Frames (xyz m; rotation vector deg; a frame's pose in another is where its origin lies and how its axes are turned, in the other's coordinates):
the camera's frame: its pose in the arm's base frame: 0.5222 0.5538 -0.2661 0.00 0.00 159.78
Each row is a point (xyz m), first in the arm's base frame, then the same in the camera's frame.
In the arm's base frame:
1: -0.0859 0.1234 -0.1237
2: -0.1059 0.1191 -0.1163
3: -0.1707 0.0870 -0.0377
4: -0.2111 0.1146 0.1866
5: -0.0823 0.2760 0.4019
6: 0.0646 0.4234 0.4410
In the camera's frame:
1: 0.4219 0.6141 0.1424
2: 0.4391 0.6250 0.1498
3: 0.4889 0.6775 0.2284
4: 0.5363 0.6656 0.4527
5: 0.4712 0.4696 0.6680
6: 0.3843 0.2805 0.7071

